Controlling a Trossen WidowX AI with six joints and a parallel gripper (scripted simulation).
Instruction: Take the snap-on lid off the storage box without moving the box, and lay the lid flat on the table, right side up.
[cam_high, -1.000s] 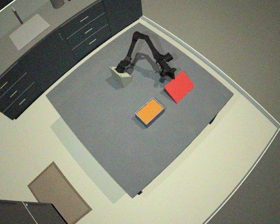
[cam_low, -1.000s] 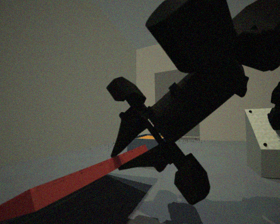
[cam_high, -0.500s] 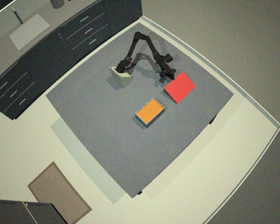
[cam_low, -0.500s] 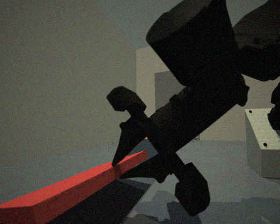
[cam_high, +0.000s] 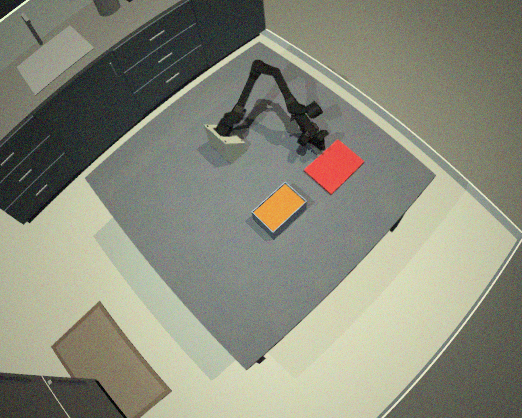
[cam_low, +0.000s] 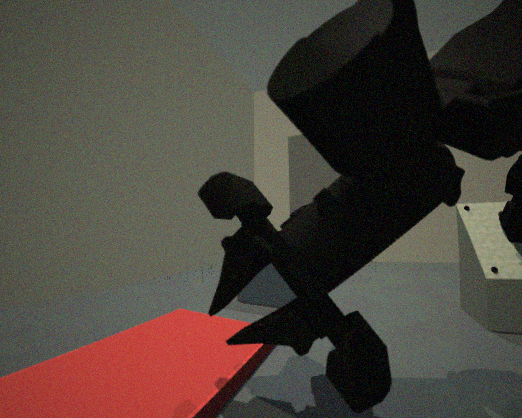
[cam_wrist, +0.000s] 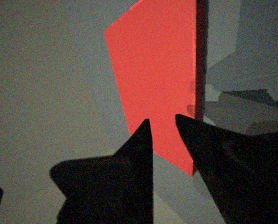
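Right now the red lid is 8 cm ahead of my gripper tip, 1 cm to the left of it and 5 cm below it. The rest, counted from my gripper tip: grey-blue storage box (9 cm ahead, 35 cm to the right, 2 cm below).
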